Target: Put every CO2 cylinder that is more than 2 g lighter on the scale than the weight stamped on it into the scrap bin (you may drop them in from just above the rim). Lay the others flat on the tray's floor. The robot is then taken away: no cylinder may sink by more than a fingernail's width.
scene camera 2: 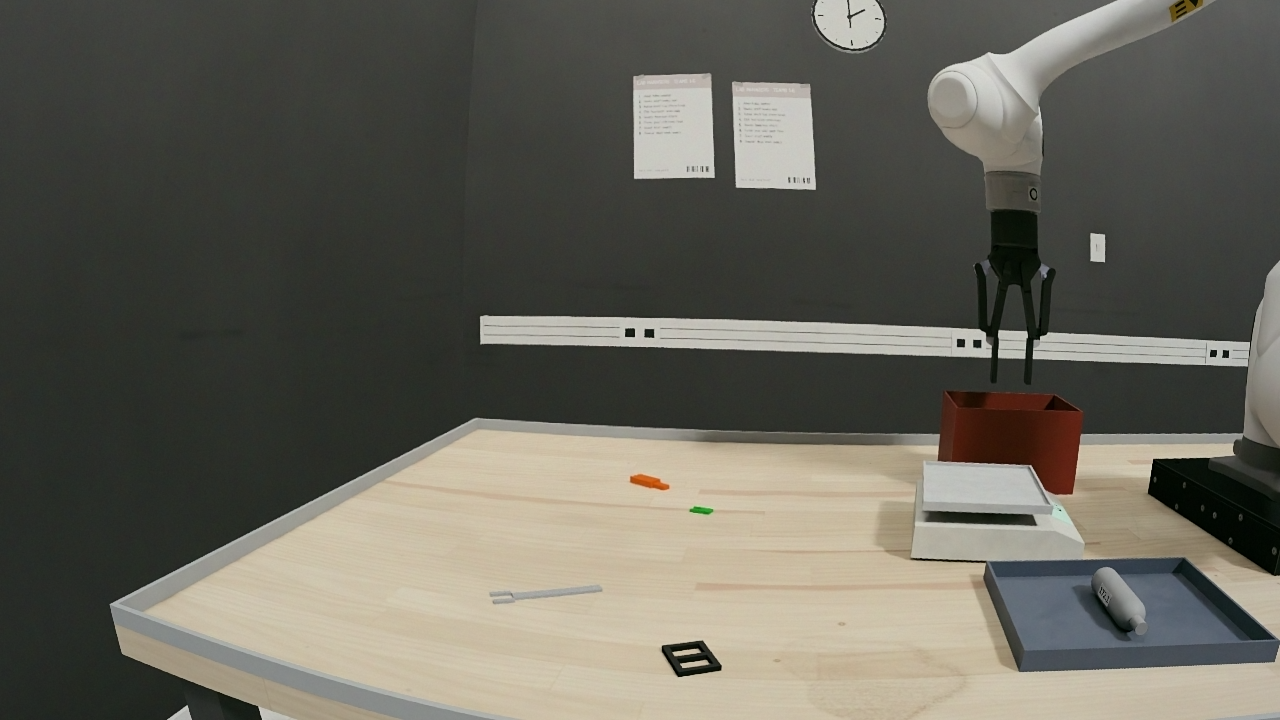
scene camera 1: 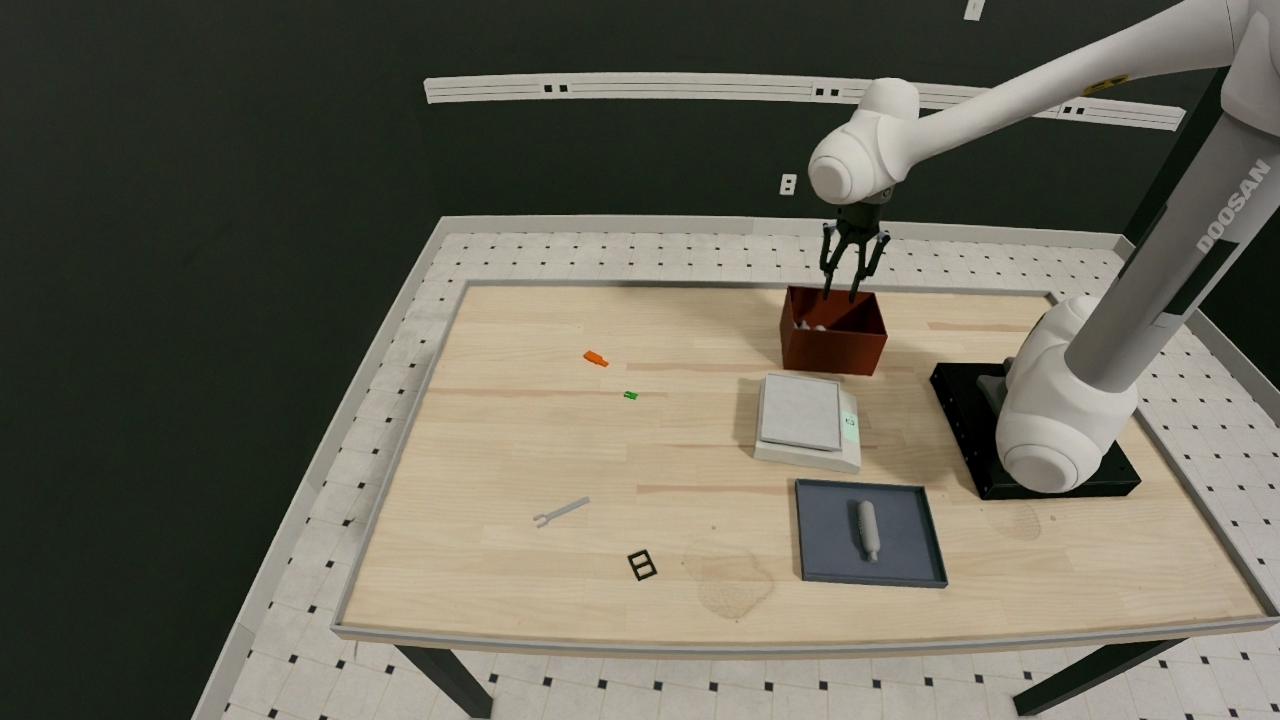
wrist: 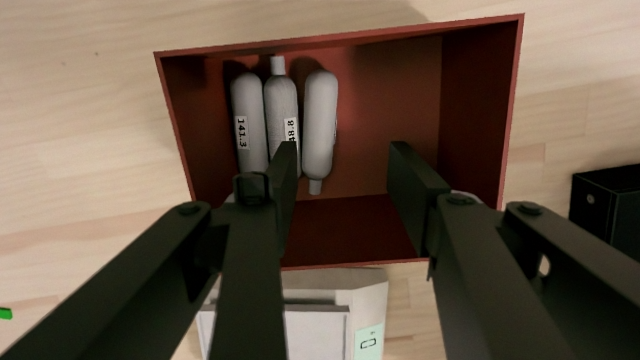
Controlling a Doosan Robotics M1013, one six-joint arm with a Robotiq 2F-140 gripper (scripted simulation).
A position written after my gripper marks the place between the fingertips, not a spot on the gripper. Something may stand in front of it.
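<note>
My gripper [scene camera 2: 1010, 382] [scene camera 1: 837, 298] [wrist: 342, 165] is there for me to see, and so is a red scrap bin [scene camera 2: 1049, 441]. I see a dark grey tray [scene camera 2: 1053, 604] [scene camera 1: 909, 551] as well, though in the wrist view the tray is out of frame. There is a grey wrench [scene camera 2: 592, 588], and in the wrist view that wrench is out of frame. A white scale [scene camera 2: 987, 534] [scene camera 1: 806, 412] belongs to the scene too. Then I find a grey CO2 cylinder [scene camera 2: 1126, 609], a grey CO2 cylinder [wrist: 321, 87] and a grey CO2 cylinder [wrist: 280, 95].
</note>
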